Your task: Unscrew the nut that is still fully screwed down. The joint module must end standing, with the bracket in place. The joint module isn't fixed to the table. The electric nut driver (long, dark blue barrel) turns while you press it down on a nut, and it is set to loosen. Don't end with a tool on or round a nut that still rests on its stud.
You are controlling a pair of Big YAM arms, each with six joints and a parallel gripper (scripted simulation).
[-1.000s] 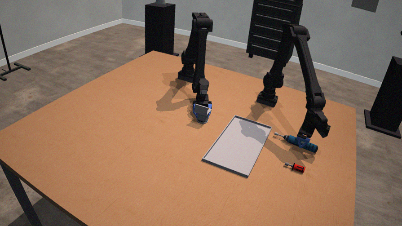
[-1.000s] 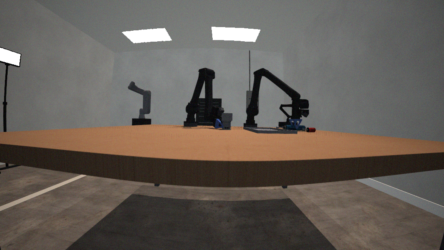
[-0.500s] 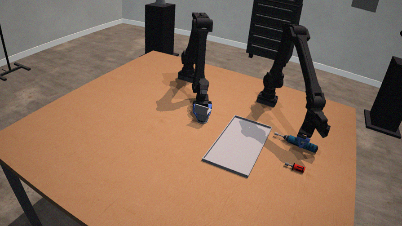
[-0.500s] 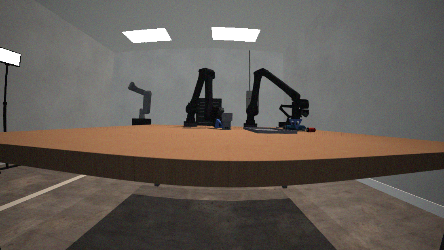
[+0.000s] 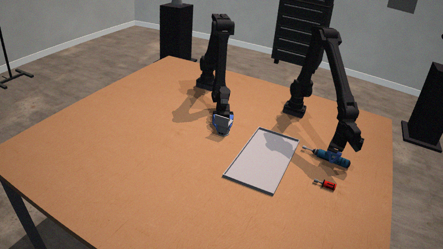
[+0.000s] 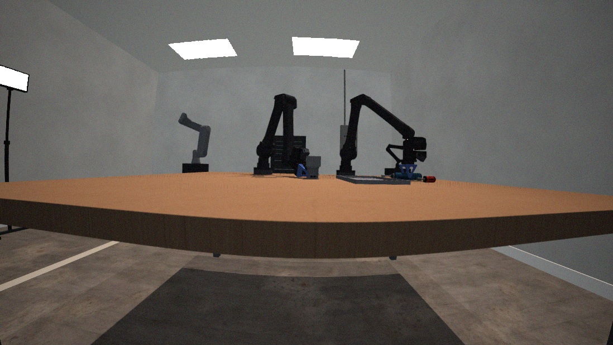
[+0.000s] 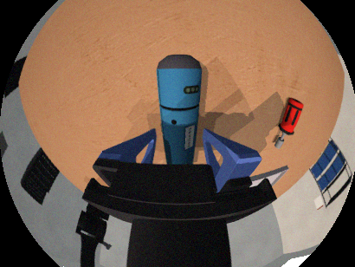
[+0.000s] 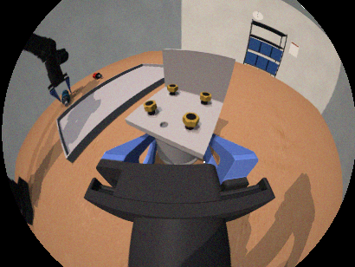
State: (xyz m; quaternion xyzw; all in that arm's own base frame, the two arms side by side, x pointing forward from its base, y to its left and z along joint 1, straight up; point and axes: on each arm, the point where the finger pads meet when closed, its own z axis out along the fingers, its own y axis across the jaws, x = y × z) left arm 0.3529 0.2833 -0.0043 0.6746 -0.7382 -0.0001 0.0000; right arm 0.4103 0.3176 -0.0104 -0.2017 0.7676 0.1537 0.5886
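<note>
Right now my right hand is 1 cm below the joint module. Round my right hand: flat grey tray (25 cm to the left, 8 cm ahead, 2 cm below); then red-handled tool (54 cm to the left, 13 cm ahead, 1 cm below); then grey bracket (5 cm above).
</note>
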